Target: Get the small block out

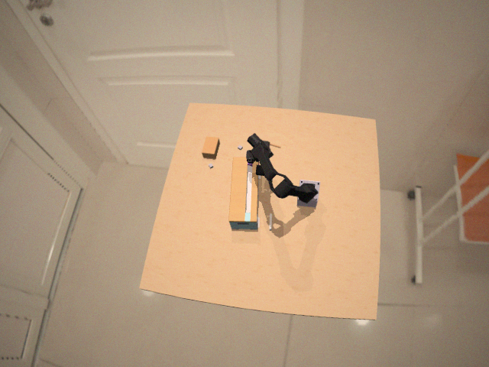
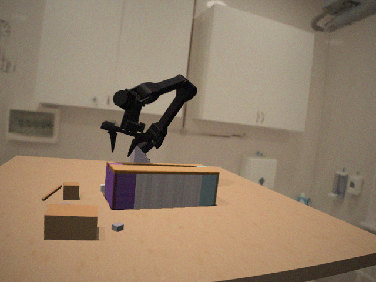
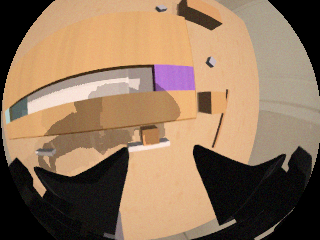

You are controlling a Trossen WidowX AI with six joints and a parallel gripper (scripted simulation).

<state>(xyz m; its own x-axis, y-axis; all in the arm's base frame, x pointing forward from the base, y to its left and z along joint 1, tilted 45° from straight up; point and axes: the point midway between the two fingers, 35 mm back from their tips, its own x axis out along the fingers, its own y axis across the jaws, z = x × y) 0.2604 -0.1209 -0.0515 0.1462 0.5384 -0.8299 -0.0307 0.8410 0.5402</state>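
The small brown block is 30 mm behind my gripper tip, 20 mm to the right of it and 140 mm below it. From my gripper tip the other things lie so: thin stick (230 mm to the right, 150 mm below); then wooden block (340 mm ahead, 150 mm to the right, 120 mm below); then long box (40 mm ahead, 140 mm to the left, 90 mm below).
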